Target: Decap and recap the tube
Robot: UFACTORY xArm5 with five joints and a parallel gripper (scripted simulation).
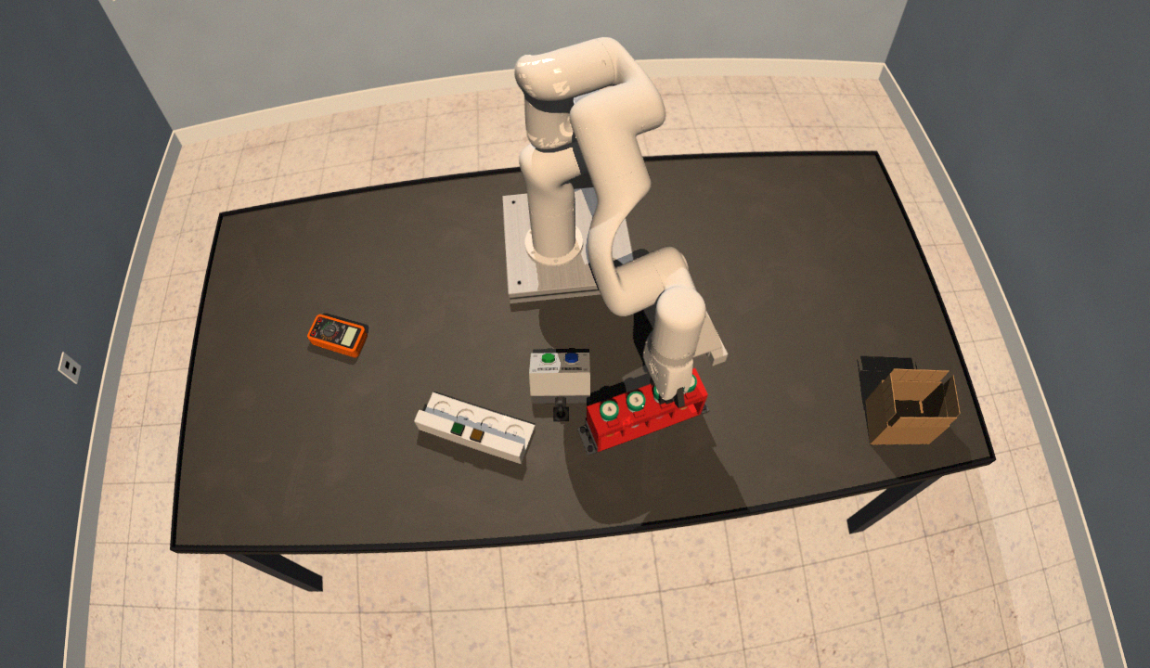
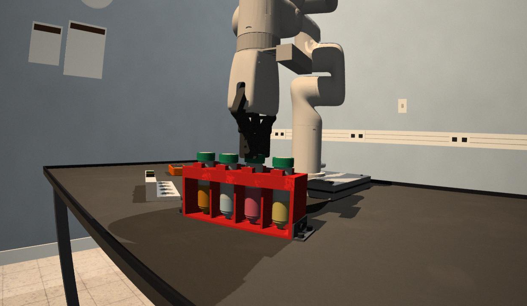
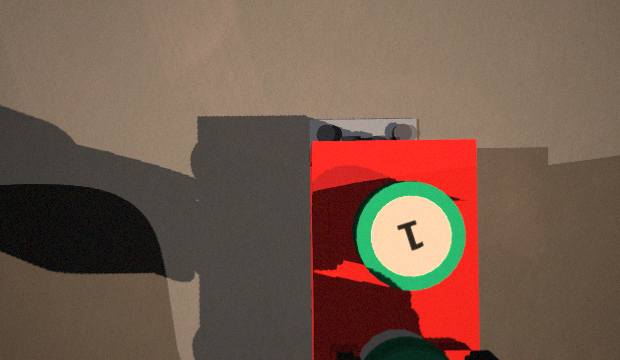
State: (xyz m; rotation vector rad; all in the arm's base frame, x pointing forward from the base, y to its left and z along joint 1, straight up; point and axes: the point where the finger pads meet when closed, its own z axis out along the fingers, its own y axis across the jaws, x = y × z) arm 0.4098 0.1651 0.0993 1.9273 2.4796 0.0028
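Now: the blue key 160 mm to the right of my hand, 110 mm behind it and 70 mm below it. Round my hand: green key (200 mm to the right, 120 mm behind, 70 mm below); then key housing (180 mm to the right, 100 mm behind, 80 mm below); then table edge (230 mm ahead, 150 mm to the right, 130 mm below).
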